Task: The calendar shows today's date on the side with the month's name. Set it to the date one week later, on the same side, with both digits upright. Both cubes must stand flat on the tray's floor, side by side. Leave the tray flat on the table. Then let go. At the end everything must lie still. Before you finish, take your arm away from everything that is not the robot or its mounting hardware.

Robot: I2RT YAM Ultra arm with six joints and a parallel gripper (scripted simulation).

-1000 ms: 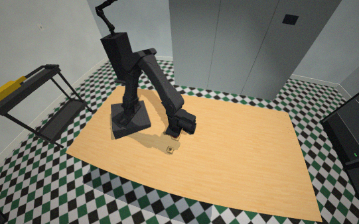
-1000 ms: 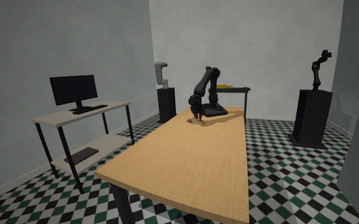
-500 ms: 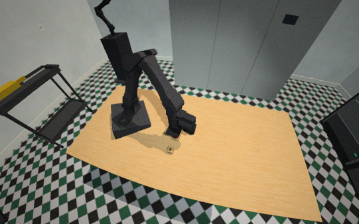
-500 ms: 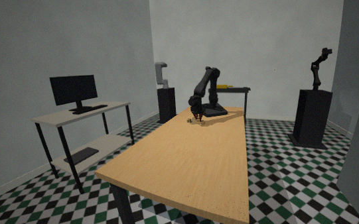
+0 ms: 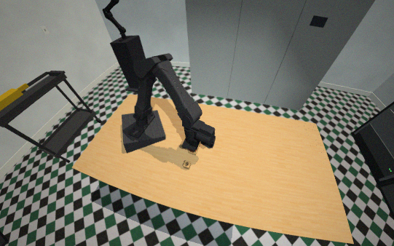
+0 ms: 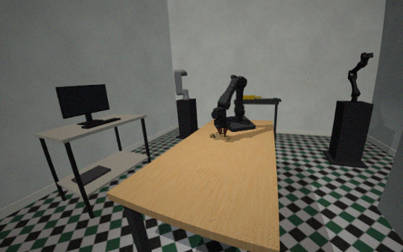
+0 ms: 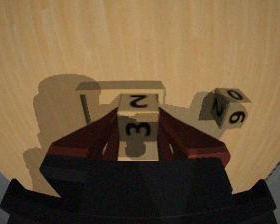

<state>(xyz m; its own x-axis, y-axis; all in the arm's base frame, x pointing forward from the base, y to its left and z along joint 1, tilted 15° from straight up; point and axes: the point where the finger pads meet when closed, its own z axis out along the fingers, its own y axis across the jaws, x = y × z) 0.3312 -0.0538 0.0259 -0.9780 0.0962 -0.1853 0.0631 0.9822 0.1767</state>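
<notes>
Now: hand 2 cm to the right of the wooden tray and 2 cm above it. From my hand the other things lie so: wooden cube 9 cm to the right, 1 cm below.
</notes>
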